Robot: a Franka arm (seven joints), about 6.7 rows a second.
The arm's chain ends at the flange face. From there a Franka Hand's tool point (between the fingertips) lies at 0.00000 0.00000 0.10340 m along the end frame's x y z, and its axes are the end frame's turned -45 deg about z.
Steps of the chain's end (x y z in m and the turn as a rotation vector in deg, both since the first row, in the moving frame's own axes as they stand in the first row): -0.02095 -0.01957 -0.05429 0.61 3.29 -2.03; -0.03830 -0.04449 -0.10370 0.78 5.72 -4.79; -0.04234 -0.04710 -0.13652 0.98 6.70 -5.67; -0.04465 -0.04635 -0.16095 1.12 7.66 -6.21; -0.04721 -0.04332 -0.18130 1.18 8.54 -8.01
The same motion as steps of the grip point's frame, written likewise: 0.00406 -0.02532 -0.05447 -1.90 2.76 -2.03; 0.01291 -0.05260 -0.10422 -3.49 4.60 -4.79; 0.01349 -0.05646 -0.13724 -4.04 5.43 -5.67; 0.01280 -0.05665 -0.16189 -4.62 6.21 -6.21; 0.01022 -0.05555 -0.18247 -5.20 6.87 -8.01
